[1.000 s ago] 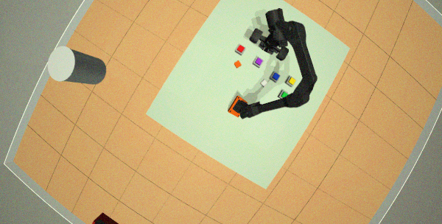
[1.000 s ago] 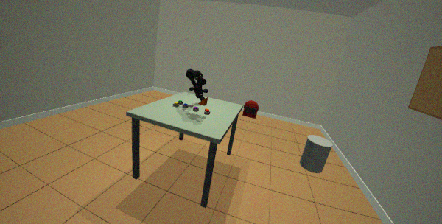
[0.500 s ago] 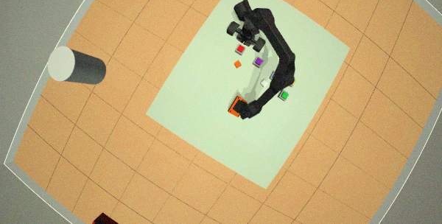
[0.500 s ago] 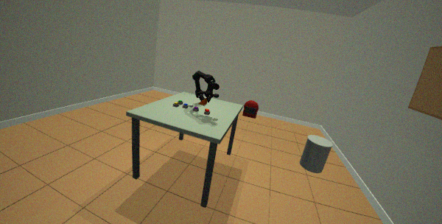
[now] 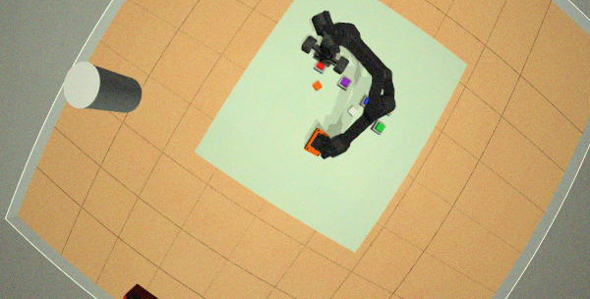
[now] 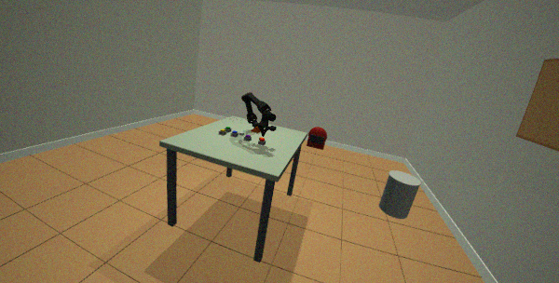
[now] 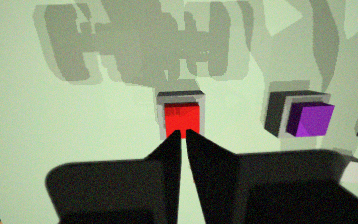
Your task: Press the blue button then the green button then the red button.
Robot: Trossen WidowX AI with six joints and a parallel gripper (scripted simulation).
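The red button is 3 cm below my gripper tip. From my gripper tip the other things lie so: purple button 13 cm to the right, 3 cm below; then white block 23 cm to the right, 9 cm behind, 5 cm below; then orange block 8 cm behind, 5 cm below, 4 cm to the right.
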